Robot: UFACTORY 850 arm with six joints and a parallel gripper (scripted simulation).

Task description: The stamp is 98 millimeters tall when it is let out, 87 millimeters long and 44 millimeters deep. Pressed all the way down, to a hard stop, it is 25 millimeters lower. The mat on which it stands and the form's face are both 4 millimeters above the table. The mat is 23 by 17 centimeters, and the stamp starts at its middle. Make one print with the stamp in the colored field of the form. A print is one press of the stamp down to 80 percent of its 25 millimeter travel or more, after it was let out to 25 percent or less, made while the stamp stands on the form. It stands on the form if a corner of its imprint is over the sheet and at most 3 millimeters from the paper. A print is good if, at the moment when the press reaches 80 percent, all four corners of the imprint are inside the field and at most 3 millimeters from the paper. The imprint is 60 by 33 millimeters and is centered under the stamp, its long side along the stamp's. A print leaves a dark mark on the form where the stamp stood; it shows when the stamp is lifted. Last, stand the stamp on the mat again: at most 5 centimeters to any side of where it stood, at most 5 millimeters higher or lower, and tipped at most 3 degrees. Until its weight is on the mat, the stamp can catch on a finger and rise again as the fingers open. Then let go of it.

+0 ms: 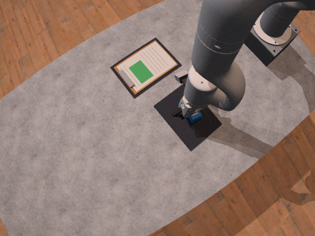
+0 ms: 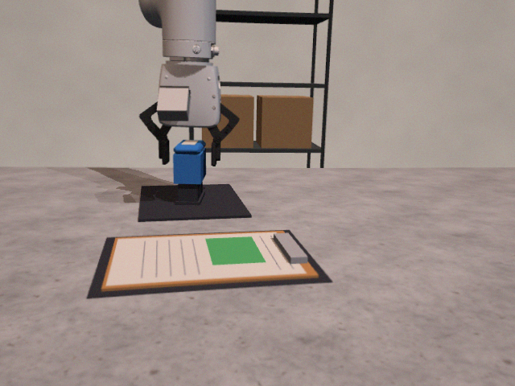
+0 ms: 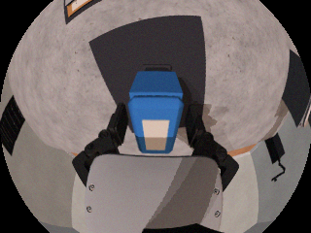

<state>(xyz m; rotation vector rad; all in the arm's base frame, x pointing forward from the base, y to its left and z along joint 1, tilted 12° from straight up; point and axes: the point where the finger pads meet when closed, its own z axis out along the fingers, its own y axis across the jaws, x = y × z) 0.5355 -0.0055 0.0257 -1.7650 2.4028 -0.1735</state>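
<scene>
My gripper is now 3 cm above the stamp. The rest, counted from my hand: form: 27 cm to the right, 7 cm below, 2 cm behind; stamp base: 6 cm below; black mat: 8 cm below.
</scene>
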